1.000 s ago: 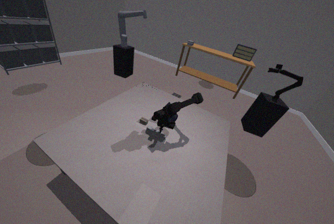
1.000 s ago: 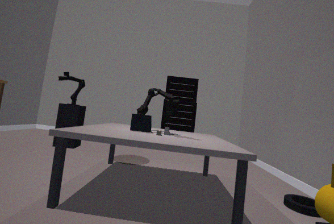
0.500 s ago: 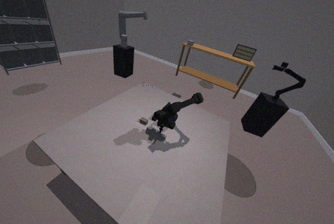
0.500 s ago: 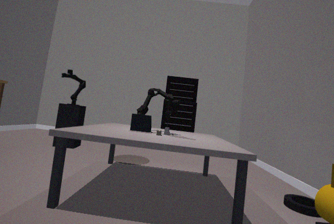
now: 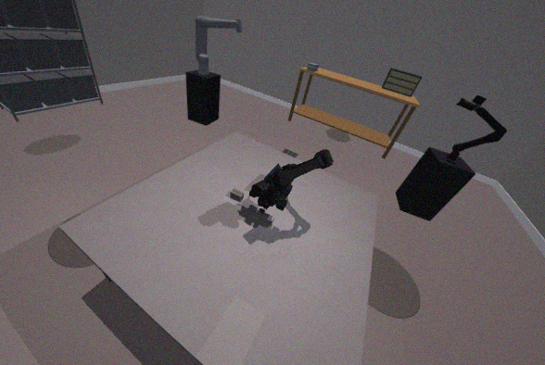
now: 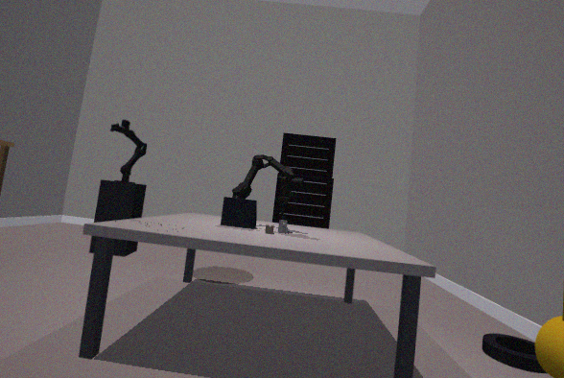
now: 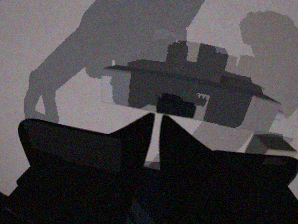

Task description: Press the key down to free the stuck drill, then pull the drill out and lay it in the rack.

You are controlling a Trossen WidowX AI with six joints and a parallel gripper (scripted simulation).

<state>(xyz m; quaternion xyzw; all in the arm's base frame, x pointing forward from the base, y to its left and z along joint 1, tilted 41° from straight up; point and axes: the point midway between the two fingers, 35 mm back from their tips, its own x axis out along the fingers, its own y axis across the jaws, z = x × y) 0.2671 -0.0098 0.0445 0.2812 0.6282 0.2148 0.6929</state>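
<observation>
The dark drill is 10 mm ahead of my gripper tip, 10 mm to the right of it and 30 mm below it. From my gripper tip the other things lie so: grey fixture: 10 mm ahead, 40 mm to the right, 60 mm below.
</observation>
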